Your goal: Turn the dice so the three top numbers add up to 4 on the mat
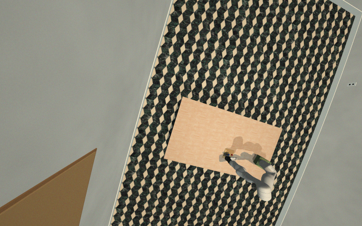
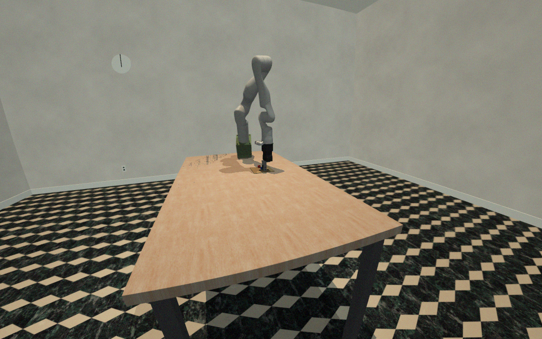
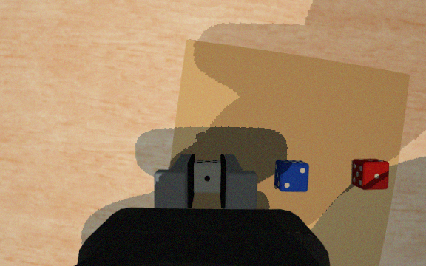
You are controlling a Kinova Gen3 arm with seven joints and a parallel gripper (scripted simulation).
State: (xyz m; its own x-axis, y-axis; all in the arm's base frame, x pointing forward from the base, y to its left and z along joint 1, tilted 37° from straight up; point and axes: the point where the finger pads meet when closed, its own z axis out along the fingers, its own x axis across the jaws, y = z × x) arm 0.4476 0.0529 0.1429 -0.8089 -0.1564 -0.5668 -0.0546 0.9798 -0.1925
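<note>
My hand is 10 mm above the white die. From my hand the other things lie so: tan mat (50 mm behind, 30 mm below); then blue die (50 mm behind, 20 mm below); then red die (100 mm behind, 20 mm below, 10 mm to the right).
</note>
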